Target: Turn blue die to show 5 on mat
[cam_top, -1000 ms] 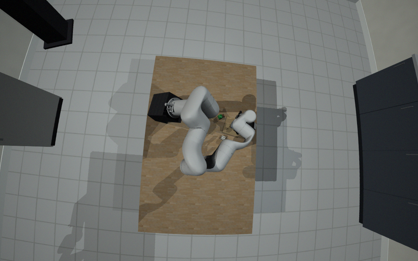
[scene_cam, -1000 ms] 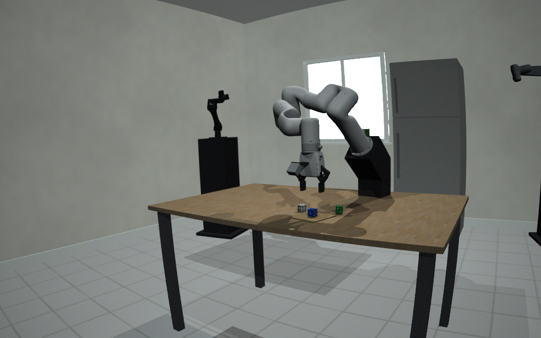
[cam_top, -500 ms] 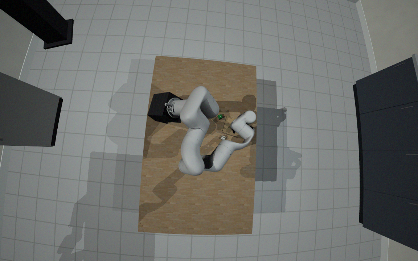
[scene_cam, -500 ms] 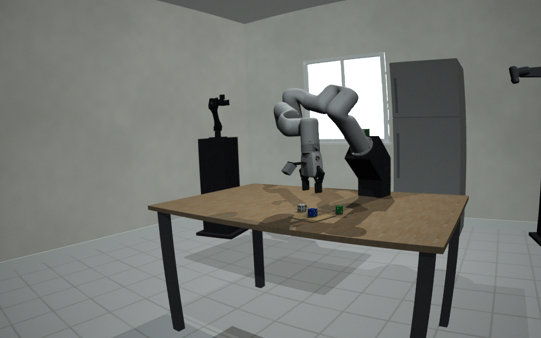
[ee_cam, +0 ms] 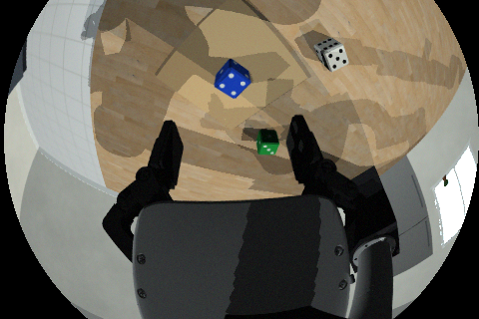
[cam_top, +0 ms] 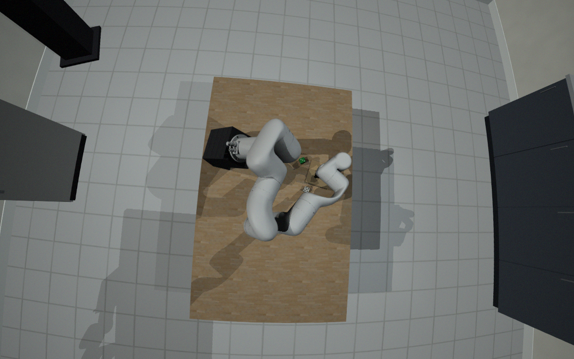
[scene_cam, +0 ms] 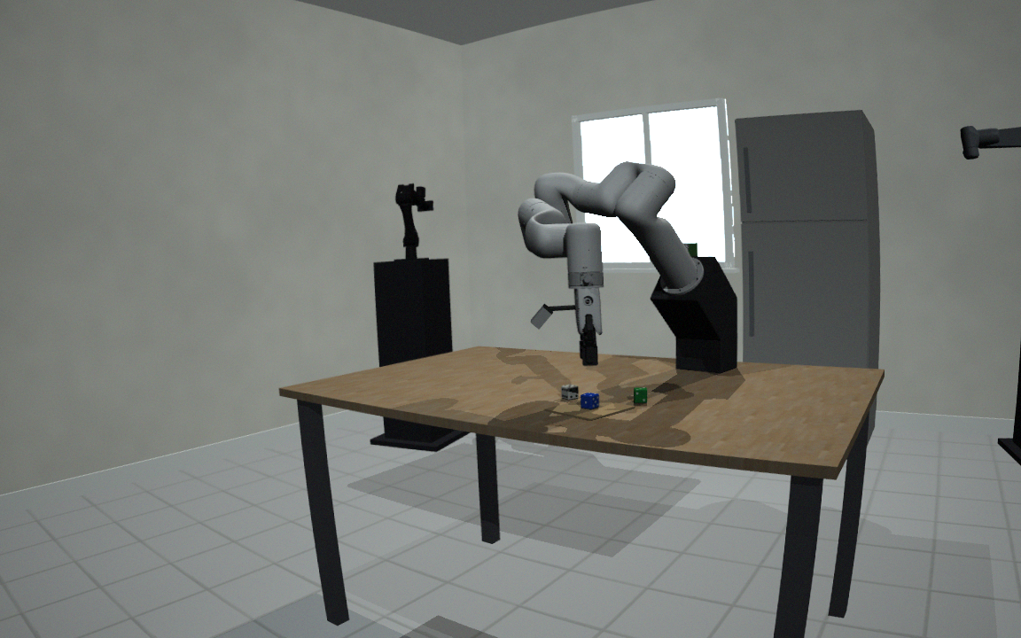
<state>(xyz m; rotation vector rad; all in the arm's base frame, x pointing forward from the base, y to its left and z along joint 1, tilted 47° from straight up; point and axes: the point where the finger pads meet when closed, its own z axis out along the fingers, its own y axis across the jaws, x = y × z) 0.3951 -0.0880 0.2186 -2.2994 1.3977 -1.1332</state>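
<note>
Right now my hand is 100 mm above the blue die. Also, from my hand: white die 100 mm behind, 80 mm to the right, 100 mm below; then tan mat 110 mm below; then green die 90 mm behind, 90 mm to the left, 100 mm below.
</note>
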